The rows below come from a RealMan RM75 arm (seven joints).
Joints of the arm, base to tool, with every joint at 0 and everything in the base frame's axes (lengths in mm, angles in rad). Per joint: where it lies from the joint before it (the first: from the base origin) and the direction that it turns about. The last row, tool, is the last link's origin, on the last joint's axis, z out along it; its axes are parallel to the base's.
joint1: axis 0 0 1 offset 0 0 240.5
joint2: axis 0 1 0 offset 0 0 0
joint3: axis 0 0 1 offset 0 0 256
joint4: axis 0 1 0 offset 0 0 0
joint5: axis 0 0 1 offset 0 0 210
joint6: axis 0 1 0 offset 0 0 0
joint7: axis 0 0 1 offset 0 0 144
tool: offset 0 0 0
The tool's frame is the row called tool.
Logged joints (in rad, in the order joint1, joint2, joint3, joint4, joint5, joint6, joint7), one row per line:
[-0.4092 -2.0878 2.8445 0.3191 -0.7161 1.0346 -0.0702]
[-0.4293 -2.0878 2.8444 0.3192 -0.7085 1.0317 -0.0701]
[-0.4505 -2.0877 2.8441 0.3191 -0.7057 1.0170 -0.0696]
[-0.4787 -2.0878 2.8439 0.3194 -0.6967 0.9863 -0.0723]
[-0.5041 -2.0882 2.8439 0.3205 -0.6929 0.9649 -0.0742]
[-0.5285 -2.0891 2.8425 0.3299 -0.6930 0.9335 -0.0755]
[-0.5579 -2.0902 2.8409 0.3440 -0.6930 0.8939 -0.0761]
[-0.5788 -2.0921 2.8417 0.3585 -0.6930 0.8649 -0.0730]
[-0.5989 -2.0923 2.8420 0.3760 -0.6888 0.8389 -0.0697]
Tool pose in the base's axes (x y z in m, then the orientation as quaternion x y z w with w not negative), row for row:
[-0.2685 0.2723 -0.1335 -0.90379 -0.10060 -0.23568 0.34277]
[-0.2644 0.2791 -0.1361 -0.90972 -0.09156 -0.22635 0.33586]
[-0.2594 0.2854 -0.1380 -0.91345 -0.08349 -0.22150 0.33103]
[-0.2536 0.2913 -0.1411 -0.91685 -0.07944 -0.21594 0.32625]
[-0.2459 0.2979 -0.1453 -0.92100 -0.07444 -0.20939 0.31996]
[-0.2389 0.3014 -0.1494 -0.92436 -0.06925 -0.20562 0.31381]
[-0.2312 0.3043 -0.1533 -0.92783 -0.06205 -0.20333 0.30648]
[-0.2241 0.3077 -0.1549 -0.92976 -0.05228 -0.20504 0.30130]
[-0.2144 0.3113 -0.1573 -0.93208 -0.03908 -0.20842 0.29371]
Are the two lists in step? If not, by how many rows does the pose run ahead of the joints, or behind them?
The pose runs 2 rows ahead of the joints: the pose in row i belongs to the joints in row i + 2.
